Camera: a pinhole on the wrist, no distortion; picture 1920 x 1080 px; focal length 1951.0 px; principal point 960.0 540.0 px. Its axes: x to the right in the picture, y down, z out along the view. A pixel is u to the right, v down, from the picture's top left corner.
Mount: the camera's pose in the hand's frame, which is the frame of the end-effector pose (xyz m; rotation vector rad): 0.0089 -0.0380 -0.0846 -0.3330 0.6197 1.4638
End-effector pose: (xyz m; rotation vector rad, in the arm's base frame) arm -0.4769 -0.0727 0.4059 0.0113 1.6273 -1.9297
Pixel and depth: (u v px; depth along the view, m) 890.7 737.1 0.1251
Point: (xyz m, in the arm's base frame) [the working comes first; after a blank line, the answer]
In the camera's frame: -0.0044 0.0126 0.1251

-0.4719 -0.1015 0.3761
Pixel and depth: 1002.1 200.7 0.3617
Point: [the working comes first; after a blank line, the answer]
In the camera's frame: 0.0078 -0.0629 0.3617

-0.4444 -0.3148 0.2514
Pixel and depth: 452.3 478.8 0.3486
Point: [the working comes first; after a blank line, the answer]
In the camera's frame: -0.0907 -0.0109 0.3486

-0.4187 -0.3356 0.3585
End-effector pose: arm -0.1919 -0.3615 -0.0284 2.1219 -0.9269 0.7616
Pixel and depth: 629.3 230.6 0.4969
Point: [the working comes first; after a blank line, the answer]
In the camera's frame: -0.0842 -0.0788 0.4969

-0.1384 -0.7853 -0.0456
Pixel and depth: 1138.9 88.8 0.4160
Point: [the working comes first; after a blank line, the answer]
In the camera's frame: 0.0381 -0.0962 0.4160

-0.2113 -0.7056 0.0552
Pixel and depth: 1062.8 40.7 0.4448
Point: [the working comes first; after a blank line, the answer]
In the camera's frame: 0.0234 -0.1138 0.4448

-0.1935 -0.7378 0.0556
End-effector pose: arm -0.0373 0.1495 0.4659 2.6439 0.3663 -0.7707
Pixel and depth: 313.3 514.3 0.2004
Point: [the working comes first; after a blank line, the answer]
In the camera's frame: -0.0664 -0.0026 0.2004

-0.0426 0.0910 0.3544
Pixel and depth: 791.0 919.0 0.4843
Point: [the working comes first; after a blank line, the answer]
In the camera's frame: -0.0420 0.0941 0.4843

-0.1183 -0.1805 0.2491
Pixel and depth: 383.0 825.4 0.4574
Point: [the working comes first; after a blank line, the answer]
In the camera's frame: -0.1353 0.0669 0.4574

-0.1450 -0.1037 0.1894
